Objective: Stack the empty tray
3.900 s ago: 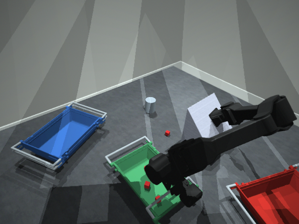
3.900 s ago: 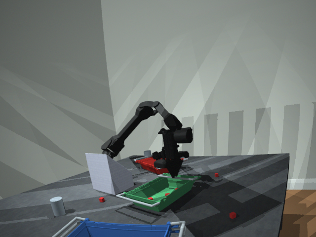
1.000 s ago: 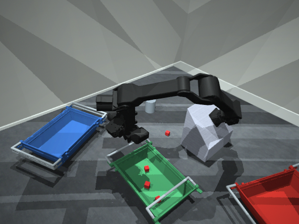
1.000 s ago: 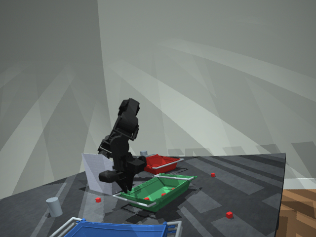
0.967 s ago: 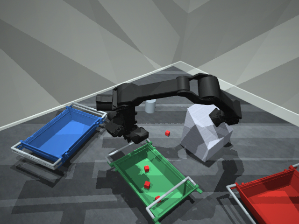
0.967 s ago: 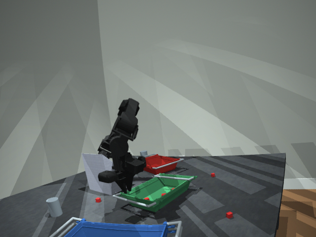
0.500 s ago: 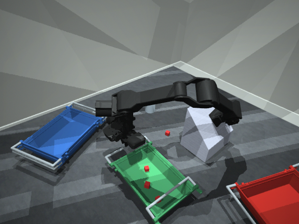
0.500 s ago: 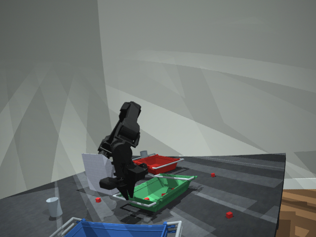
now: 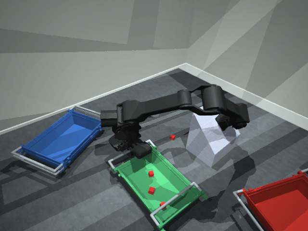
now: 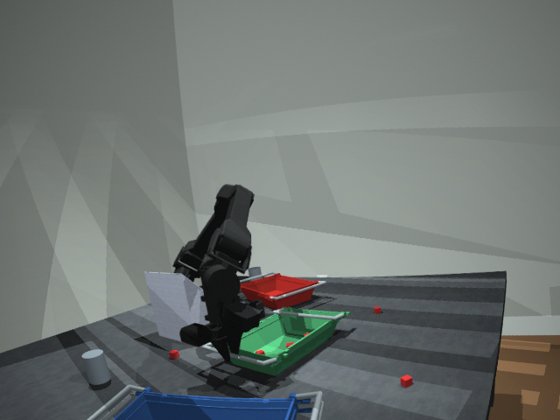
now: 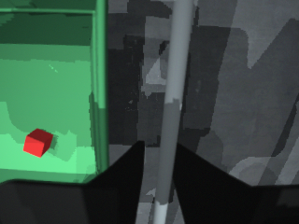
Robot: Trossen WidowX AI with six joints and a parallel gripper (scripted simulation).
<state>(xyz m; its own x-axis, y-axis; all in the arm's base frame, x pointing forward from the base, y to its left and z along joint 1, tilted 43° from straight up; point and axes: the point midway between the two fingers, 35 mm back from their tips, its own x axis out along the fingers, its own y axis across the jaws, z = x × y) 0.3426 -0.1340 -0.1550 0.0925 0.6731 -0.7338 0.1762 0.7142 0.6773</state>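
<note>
My gripper tip is 55 cm to the right of the red tray and 22 cm past it.
</note>
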